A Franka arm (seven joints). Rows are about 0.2 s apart.
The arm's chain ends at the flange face. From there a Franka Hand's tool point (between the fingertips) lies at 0.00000 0.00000 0.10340 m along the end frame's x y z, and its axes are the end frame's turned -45 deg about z.
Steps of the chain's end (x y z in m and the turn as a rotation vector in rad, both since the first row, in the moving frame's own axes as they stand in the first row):
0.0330, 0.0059, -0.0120, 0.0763, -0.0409, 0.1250
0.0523, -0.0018, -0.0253, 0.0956, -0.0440, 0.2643
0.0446, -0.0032, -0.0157, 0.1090, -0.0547, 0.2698
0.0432, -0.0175, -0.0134, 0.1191, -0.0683, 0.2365
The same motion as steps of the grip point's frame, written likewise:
0.0223, 0.0191, -0.0124, 0.0829, 0.0250, 0.1250
0.0433, 0.0261, -0.0259, 0.0987, 0.0365, 0.2643
0.0393, 0.0180, -0.0165, 0.1158, 0.0384, 0.2698
0.0482, 0.0051, -0.0144, 0.1325, 0.0359, 0.2365

